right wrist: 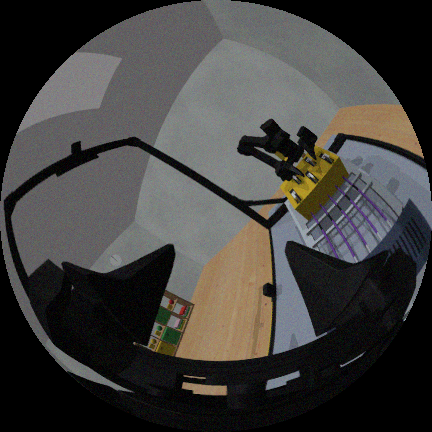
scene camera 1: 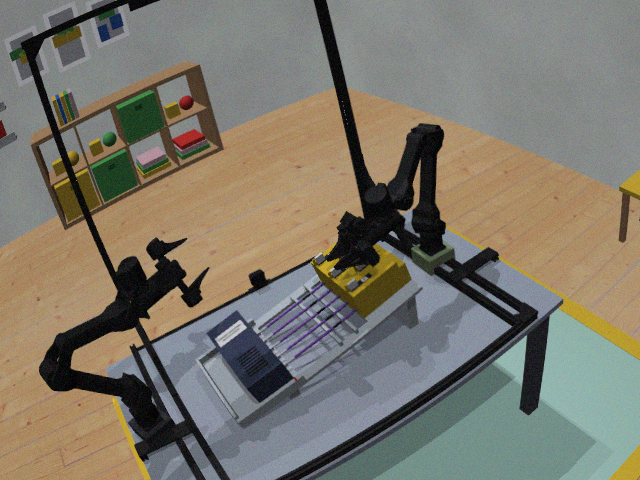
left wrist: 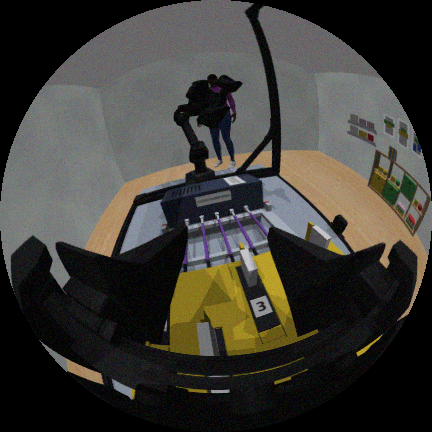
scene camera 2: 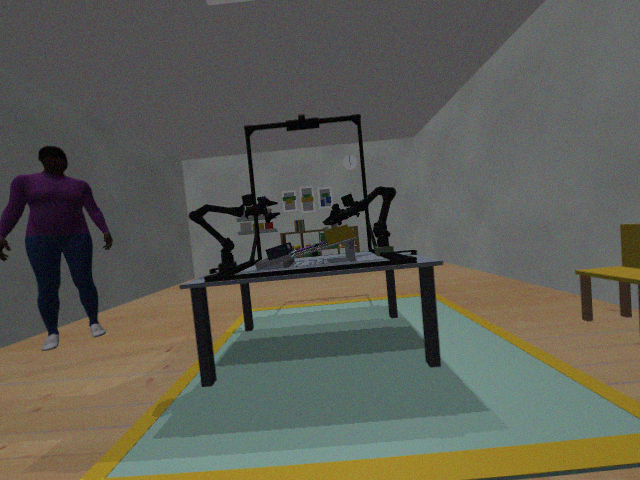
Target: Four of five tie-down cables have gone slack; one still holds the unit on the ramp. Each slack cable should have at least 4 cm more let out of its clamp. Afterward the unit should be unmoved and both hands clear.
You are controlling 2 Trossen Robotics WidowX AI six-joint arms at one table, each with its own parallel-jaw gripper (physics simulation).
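Note:
The unit, a dark blue box [scene camera 1: 253,361] [left wrist: 212,200] [scene camera 2: 279,251], sits at the low end of the grey ramp [scene camera 1: 222,381]. Several purple cables [left wrist: 225,240] run from it to the yellow clamp block [scene camera 1: 385,294] [left wrist: 197,300] [right wrist: 325,192]. I cannot tell their slack. A grey lever [left wrist: 248,267] stands up by label 3 [left wrist: 261,306]; another lever [left wrist: 205,337] is nearer the wrist. My left gripper [left wrist: 228,232] [scene camera 1: 333,264] is partly open and empty, over the block, its fingers either side of lever 3; it hides part of the block. My right gripper [scene camera 1: 197,253] [right wrist: 231,249] is wide open, empty and high, left of the ramp.
The black frame's uprights [scene camera 1: 338,93] rise behind the table [scene camera 1: 439,351]. A small black box [scene camera 1: 256,279] is at the table's back edge. A person [scene camera 2: 56,206] stands at the left in scene camera 2. A shelf unit [scene camera 1: 209,105] stands against the wall.

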